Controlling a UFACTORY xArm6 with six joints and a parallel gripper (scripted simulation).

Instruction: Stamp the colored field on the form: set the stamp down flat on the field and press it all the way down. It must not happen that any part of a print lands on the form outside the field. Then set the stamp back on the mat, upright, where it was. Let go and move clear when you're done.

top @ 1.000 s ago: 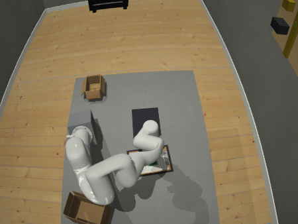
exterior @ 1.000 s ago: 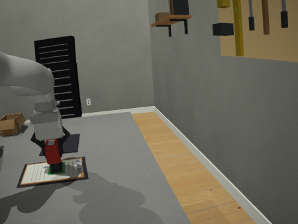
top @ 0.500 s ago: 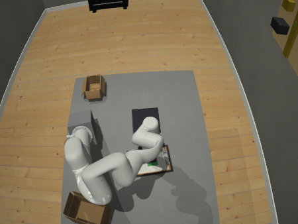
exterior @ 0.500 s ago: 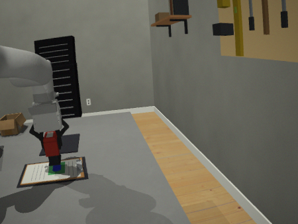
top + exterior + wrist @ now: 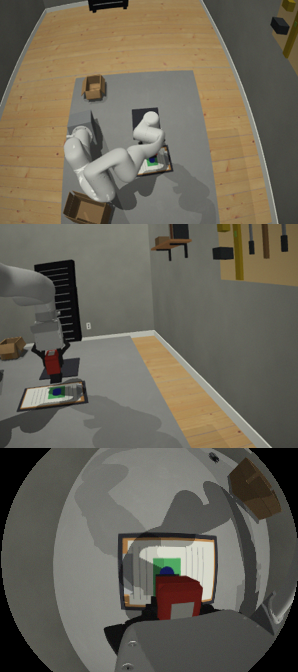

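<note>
The dark mat is 240 mm to the left of my hand and 110 mm below it. Also, from my hand: clipboard with form (10 mm behind, 30 mm to the right, 110 mm below); dark stamp base (50 mm below); red stamp (20 mm below).
</note>
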